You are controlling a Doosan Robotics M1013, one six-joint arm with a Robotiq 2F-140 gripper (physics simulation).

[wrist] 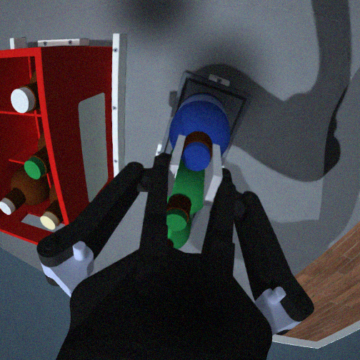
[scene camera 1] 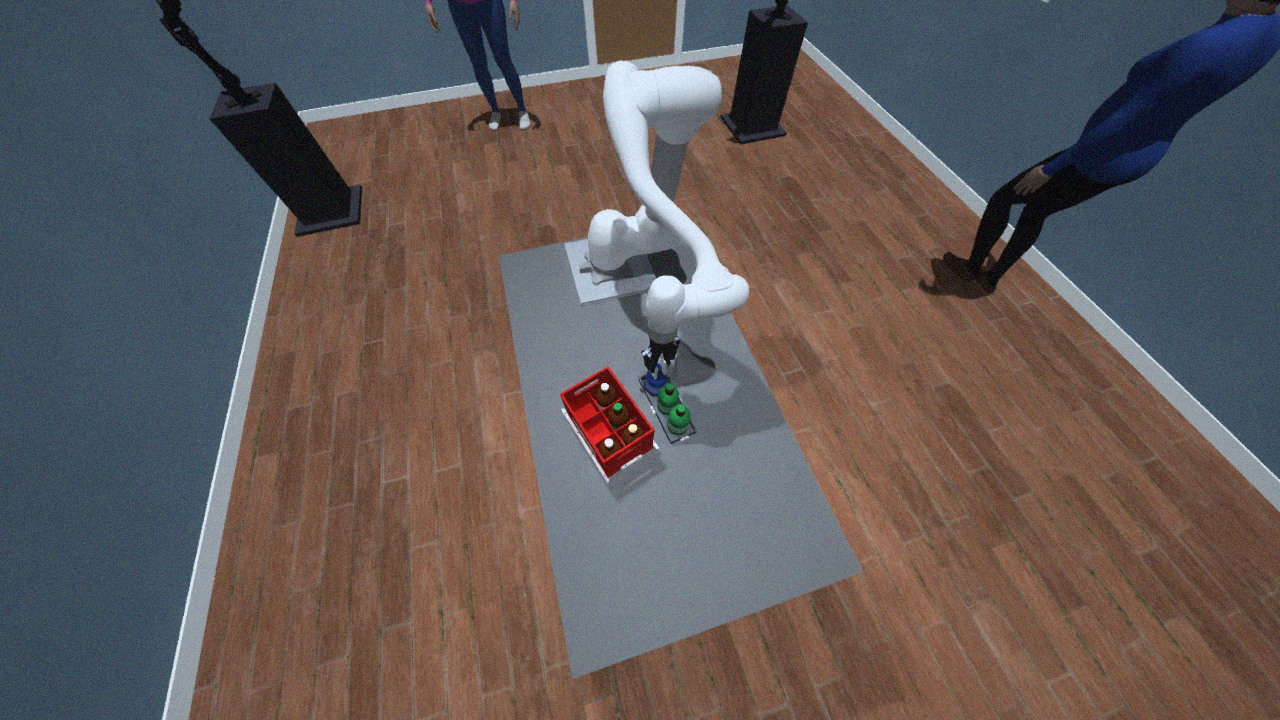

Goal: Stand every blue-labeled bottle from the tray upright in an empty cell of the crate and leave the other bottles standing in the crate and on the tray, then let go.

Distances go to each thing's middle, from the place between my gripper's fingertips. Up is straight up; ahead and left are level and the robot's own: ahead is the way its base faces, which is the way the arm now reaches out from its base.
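Labels:
There's the blue-labeled bottle (wrist: 201,118), and it's 40 mm below my hand and 10 mm behind it.

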